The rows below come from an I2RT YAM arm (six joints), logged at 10 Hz.
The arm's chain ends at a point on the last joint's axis. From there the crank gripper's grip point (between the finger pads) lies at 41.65 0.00 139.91 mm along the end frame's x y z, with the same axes.
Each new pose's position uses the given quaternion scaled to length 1; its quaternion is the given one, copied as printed.
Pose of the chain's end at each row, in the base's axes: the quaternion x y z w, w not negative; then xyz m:
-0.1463 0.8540 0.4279 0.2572 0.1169 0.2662 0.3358
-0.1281 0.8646 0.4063 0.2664 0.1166 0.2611 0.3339
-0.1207 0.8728 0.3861 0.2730 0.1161 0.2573 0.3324
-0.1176 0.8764 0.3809 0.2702 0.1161 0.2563 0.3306
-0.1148 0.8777 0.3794 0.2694 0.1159 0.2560 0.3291
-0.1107 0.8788 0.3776 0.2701 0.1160 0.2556 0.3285
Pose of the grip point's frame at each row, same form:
-0.1463 0.8540 0.4279 0.2572 0.1265 0.3777 0.2421
-0.1281 0.8646 0.4063 0.2664 0.1321 0.3687 0.2365
-0.1207 0.8728 0.3861 0.2730 0.1355 0.3608 0.2313
-0.1176 0.8764 0.3809 0.2702 0.1354 0.3586 0.2283
-0.1148 0.8777 0.3794 0.2694 0.1354 0.3579 0.2265
-0.1107 0.8788 0.3776 0.2701 0.1362 0.3572 0.2256

